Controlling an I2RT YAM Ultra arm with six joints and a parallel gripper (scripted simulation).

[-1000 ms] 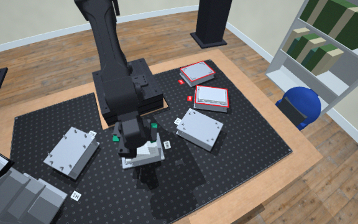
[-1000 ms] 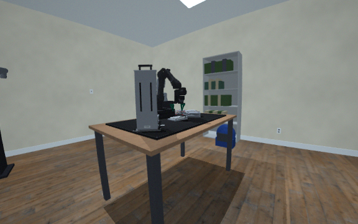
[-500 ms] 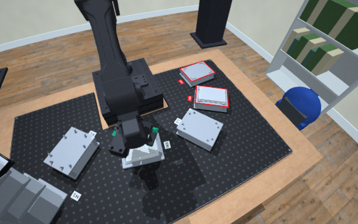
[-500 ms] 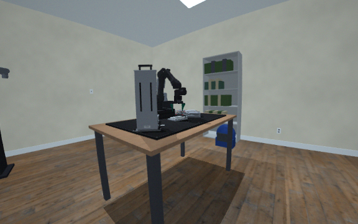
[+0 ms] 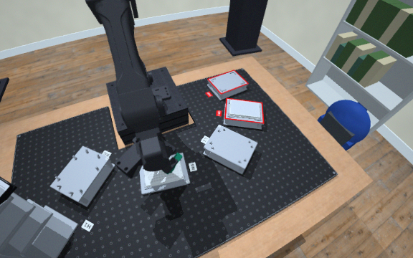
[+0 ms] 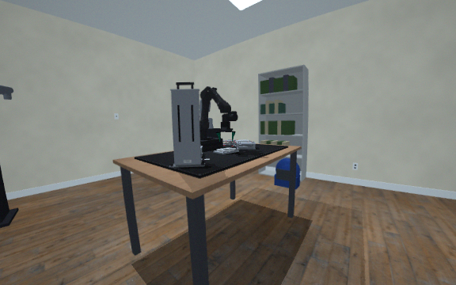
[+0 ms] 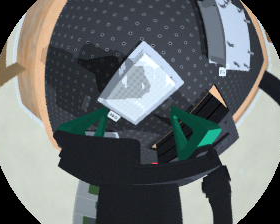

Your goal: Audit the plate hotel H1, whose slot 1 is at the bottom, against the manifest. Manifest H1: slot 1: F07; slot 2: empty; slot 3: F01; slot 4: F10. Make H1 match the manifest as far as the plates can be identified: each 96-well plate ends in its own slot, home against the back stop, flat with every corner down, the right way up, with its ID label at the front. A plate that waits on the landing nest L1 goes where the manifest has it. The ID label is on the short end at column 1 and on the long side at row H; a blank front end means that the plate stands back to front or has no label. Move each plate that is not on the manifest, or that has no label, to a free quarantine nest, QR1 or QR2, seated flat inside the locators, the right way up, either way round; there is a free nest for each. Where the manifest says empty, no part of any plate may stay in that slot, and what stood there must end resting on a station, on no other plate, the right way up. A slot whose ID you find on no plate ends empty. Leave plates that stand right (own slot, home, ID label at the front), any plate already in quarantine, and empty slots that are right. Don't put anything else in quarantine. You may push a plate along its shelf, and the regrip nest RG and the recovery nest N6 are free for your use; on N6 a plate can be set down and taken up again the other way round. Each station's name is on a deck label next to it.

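My hand is 110 mm to the right of the N6 label, 90 mm above it and 10 mm short of it. Round my hand: plate hotel H1: 430 mm to the right, 130 mm ahead, 110 mm above; H1 deck label: 270 mm to the right, 90 mm below, 90 mm ahead; red-framed quarantine nest: 400 mm to the left, 340 mm behind, 60 mm below.
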